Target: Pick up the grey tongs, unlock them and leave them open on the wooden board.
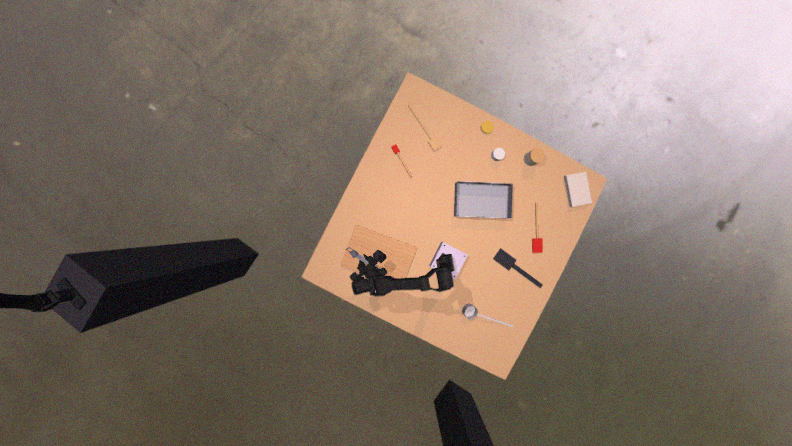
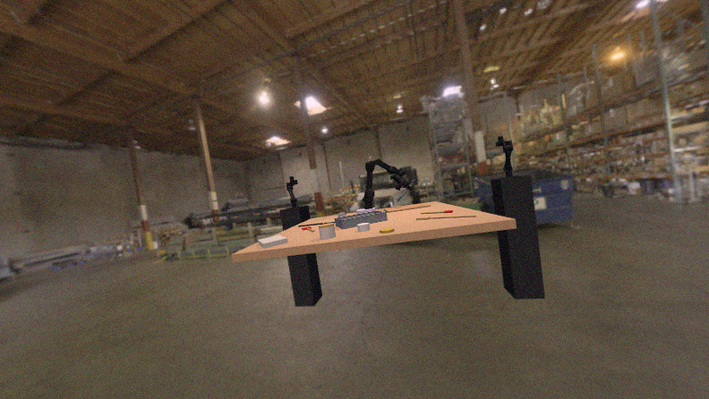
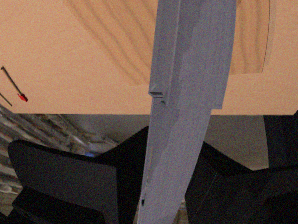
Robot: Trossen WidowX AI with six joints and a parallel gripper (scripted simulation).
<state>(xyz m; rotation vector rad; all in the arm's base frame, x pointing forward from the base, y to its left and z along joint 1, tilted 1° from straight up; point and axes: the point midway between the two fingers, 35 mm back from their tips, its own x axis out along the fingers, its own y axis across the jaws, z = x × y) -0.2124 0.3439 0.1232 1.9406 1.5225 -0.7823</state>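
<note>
Right now my gripper tip is 150 mm above the wooden board, 70 mm to the left of it and 20 mm short of it. Round my gripper tip: roasting tin (600 mm ahead, 360 mm to the right, 130 mm below); then black spatula (740 mm to the right, 400 mm ahead, 150 mm below); then red-headed tool (730 mm to the right, 630 mm ahead, 150 mm below).
</note>
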